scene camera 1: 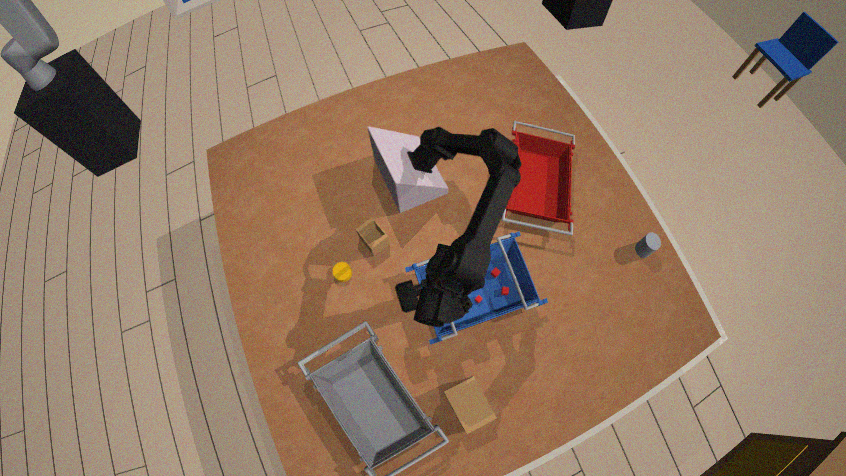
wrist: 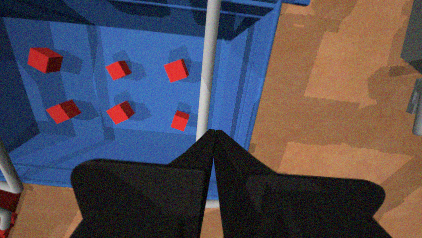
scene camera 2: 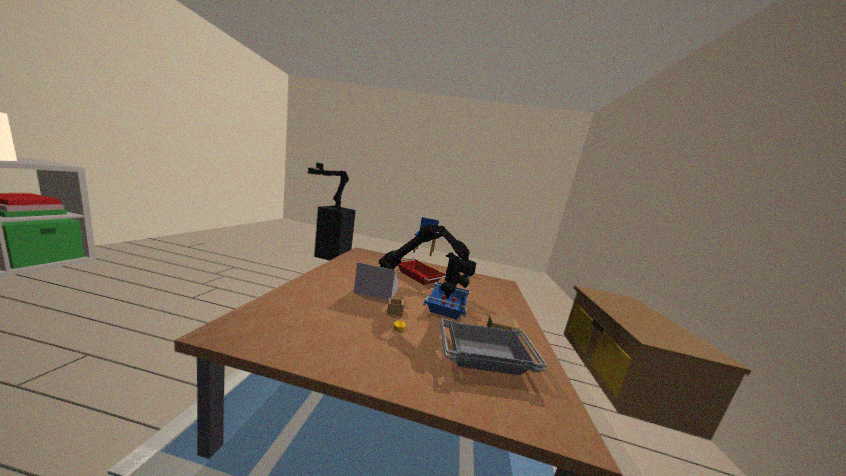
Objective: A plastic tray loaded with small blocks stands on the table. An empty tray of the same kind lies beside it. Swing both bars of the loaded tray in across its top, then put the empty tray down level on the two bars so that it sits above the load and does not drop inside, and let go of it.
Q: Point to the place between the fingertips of the gripper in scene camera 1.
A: At 439,295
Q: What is the gripper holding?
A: Nothing.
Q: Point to a red tray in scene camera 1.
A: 544,192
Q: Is the gripper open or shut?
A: Shut.
